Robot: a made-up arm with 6 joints. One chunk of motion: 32 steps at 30 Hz.
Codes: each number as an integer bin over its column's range. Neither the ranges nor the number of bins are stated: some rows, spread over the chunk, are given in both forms.
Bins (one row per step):
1: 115 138 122 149 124 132
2: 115 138 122 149 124 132
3: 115 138 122 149 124 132
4: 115 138 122 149 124 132
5: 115 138 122 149 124 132
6: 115 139 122 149 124 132
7: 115 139 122 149 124 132
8: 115 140 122 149 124 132
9: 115 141 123 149 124 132
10: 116 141 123 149 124 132
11: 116 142 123 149 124 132
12: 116 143 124 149 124 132
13: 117 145 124 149 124 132
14: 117 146 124 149 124 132
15: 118 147 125 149 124 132
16: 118 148 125 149 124 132
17: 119 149 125 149 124 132
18: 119 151 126 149 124 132
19: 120 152 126 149 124 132
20: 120 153 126 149 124 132
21: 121 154 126 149 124 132
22: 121 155 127 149 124 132
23: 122 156 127 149 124 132
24: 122 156 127 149 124 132
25: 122 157 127 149 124 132
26: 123 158 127 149 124 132
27: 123 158 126 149 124 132
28: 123 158 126 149 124 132
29: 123 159 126 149 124 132
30: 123 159 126 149 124 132
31: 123 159 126 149 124 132
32: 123 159 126 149 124 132
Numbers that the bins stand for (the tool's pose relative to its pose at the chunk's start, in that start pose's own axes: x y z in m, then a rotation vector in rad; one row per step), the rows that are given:
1: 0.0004 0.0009 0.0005 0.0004 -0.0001 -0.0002
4: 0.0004 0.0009 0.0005 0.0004 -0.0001 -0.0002
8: 0.0004 0.0059 0.0005 0.0004 -0.0001 -0.0002
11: 0.0020 0.0108 0.0022 0.0004 -0.0001 -0.0002
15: 0.0051 0.0232 0.0057 0.0004 -0.0001 -0.0002
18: 0.0067 0.0331 0.0074 0.0004 -0.0001 -0.0002
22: 0.0098 0.0429 0.0091 0.0004 -0.0001 -0.0002
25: 0.0114 0.0479 0.0091 0.0004 -0.0001 -0.0002
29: 0.0129 0.0528 0.0074 0.0004 -0.0001 -0.0002
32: 0.0129 0.0528 0.0074 0.0004 -0.0001 -0.0002
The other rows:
2: 0.0004 0.0009 0.0005 0.0004 -0.0001 -0.0002
3: 0.0004 0.0009 0.0005 0.0004 -0.0001 -0.0002
5: 0.0004 0.0009 0.0005 0.0004 -0.0001 -0.0002
6: 0.0004 0.0034 0.0005 0.0004 -0.0001 -0.0002
7: 0.0004 0.0034 0.0005 0.0004 -0.0001 -0.0002
9: 0.0004 0.0084 0.0022 0.0004 -0.0001 -0.0002
10: 0.0020 0.0084 0.0022 0.0004 -0.0001 -0.0002
12: 0.0020 0.0133 0.0040 0.0004 -0.0001 -0.0002
13: 0.0035 0.0182 0.0040 0.0004 -0.0001 -0.0002
14: 0.0035 0.0207 0.0040 0.0004 -0.0001 -0.0002
16: 0.0051 0.0256 0.0057 0.0004 -0.0001 -0.0002
17: 0.0067 0.0281 0.0057 0.0004 -0.0001 -0.0002
19: 0.0082 0.0355 0.0074 0.0004 -0.0001 -0.0002
20: 0.0082 0.0380 0.0074 0.0004 -0.0001 -0.0002
21: 0.0098 0.0405 0.0074 0.0004 -0.0001 -0.0002
23: 0.0114 0.0454 0.0091 0.0004 -0.0001 -0.0002
24: 0.0114 0.0454 0.0091 0.0004 -0.0001 -0.0002
26: 0.0129 0.0504 0.0091 0.0004 -0.0001 -0.0002
27: 0.0129 0.0504 0.0074 0.0004 -0.0001 -0.0002
28: 0.0129 0.0504 0.0074 0.0004 -0.0001 -0.0002
30: 0.0129 0.0528 0.0074 0.0004 -0.0001 -0.0002
31: 0.0129 0.0528 0.0074 0.0004 -0.0001 -0.0002

